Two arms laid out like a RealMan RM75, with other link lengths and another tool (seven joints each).
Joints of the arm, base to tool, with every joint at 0 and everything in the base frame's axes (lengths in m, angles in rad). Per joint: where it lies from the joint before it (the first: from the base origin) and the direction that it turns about. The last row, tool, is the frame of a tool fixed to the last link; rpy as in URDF.
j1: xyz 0 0 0.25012 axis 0 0 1
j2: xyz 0 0 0 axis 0 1 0
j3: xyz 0 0 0.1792 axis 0 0 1
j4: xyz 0 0 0 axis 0 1 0
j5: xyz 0 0 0.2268 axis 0 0 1
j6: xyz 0 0 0 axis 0 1 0
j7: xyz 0 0 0.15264 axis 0 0 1
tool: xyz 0.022 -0.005 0.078 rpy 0 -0.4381 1.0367
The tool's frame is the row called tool.
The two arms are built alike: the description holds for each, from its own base.
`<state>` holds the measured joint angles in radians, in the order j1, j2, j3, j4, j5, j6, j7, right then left.
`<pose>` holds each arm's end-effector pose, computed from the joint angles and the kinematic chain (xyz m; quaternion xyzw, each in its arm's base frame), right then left.
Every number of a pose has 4 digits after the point. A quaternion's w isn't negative.
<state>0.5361 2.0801 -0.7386 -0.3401 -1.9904 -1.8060 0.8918 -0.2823 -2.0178 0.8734 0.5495 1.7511 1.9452 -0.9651</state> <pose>0.1630 0.2429 -0.0846 0.7043 -0.5412 -0.4561 0.0549 -0.1601 0.2324 0.0048 -0.8866 0.3327 -0.1009 0.3051</pose>
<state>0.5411 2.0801 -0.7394 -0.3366 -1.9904 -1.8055 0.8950 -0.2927 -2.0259 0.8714 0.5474 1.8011 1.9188 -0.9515</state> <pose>0.1618 0.2430 -0.0852 0.7041 -0.5420 -0.4552 0.0570 -0.1640 0.2313 -0.0061 -0.8900 0.3412 -0.0862 0.2898</pose>
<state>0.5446 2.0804 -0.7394 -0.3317 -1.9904 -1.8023 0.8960 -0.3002 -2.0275 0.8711 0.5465 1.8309 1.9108 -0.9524</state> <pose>0.1612 0.2431 -0.0861 0.7036 -0.5431 -0.4547 0.0575 -0.1660 0.2297 -0.0111 -0.8931 0.3453 -0.0802 0.2770</pose>
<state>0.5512 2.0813 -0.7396 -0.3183 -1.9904 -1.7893 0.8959 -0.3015 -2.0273 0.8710 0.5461 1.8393 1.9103 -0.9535</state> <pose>0.1609 0.2436 -0.0891 0.7021 -0.5463 -0.4533 0.0562 -0.1667 0.2289 -0.0122 -0.8941 0.3461 -0.0789 0.2730</pose>
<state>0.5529 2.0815 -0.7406 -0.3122 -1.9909 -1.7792 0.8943 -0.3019 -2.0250 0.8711 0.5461 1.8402 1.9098 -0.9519</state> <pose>0.1619 0.2441 -0.0910 0.7020 -0.5478 -0.4519 0.0533 -0.1673 0.2291 -0.0119 -0.8939 0.3472 -0.0774 0.2728</pose>
